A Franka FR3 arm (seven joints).
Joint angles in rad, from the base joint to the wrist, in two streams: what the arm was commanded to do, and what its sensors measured. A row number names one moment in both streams.
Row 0, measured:
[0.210 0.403 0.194 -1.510 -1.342 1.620 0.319]
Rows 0 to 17, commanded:
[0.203 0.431 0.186 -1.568 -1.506 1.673 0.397]
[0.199 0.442 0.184 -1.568 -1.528 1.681 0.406]
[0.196 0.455 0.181 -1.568 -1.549 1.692 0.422]
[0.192 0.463 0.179 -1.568 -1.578 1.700 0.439]
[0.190 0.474 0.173 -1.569 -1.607 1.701 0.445]
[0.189 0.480 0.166 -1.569 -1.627 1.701 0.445]
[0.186 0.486 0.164 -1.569 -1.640 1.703 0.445]
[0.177 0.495 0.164 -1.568 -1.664 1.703 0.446]
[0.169 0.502 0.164 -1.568 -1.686 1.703 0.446]
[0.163 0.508 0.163 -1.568 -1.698 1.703 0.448]
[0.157 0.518 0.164 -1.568 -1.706 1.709 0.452]
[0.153 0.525 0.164 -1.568 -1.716 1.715 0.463]
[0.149 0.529 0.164 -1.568 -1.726 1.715 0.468]
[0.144 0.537 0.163 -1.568 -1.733 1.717 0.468]
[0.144 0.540 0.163 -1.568 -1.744 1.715 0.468]
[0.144 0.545 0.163 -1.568 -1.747 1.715 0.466]
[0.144 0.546 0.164 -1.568 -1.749 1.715 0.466]
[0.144 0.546 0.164 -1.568 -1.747 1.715 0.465]
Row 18, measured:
[0.160 0.542 0.151 -1.559 -1.710 1.700 0.443]
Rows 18 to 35, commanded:
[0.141 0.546 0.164 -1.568 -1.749 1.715 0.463]
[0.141 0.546 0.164 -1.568 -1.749 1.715 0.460]
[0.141 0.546 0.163 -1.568 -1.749 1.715 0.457]
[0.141 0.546 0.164 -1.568 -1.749 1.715 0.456]
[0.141 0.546 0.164 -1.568 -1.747 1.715 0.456]
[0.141 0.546 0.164 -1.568 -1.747 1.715 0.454]
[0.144 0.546 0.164 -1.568 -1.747 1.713 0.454]
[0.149 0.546 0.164 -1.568 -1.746 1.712 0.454]
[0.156 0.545 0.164 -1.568 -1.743 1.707 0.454]
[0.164 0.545 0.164 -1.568 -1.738 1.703 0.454]
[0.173 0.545 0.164 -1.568 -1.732 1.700 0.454]
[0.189 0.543 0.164 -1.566 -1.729 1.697 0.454]
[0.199 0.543 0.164 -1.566 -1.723 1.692 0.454]
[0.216 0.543 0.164 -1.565 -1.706 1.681 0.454]
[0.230 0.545 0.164 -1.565 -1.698 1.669 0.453]
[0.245 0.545 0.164 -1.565 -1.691 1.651 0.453]
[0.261 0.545 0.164 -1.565 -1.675 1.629 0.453]
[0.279 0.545 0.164 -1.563 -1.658 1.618 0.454]
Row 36, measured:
[0.223 0.546 0.160 -1.562 -1.681 1.620 0.471]
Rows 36 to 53, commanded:
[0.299 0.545 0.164 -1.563 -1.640 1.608 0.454]
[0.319 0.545 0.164 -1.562 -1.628 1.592 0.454]
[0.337 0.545 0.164 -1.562 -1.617 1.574 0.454]
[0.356 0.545 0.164 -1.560 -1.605 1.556 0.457]
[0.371 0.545 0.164 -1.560 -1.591 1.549 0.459]
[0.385 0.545 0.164 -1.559 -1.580 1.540 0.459]
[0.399 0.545 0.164 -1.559 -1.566 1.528 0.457]
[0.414 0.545 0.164 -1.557 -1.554 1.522 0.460]
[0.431 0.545 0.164 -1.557 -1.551 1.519 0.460]
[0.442 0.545 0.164 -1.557 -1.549 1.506 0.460]
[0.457 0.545 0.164 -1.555 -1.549 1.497 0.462]
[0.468 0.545 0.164 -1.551 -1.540 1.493 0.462]
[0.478 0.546 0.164 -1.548 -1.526 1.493 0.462]
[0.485 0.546 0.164 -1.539 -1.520 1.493 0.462]
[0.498 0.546 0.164 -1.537 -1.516 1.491 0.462]
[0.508 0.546 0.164 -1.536 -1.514 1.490 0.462]
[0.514 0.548 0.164 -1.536 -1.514 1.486 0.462]
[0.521 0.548 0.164 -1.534 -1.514 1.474 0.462]
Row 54, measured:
[0.484 0.530 0.159 -1.562 -1.510 1.430 0.481]
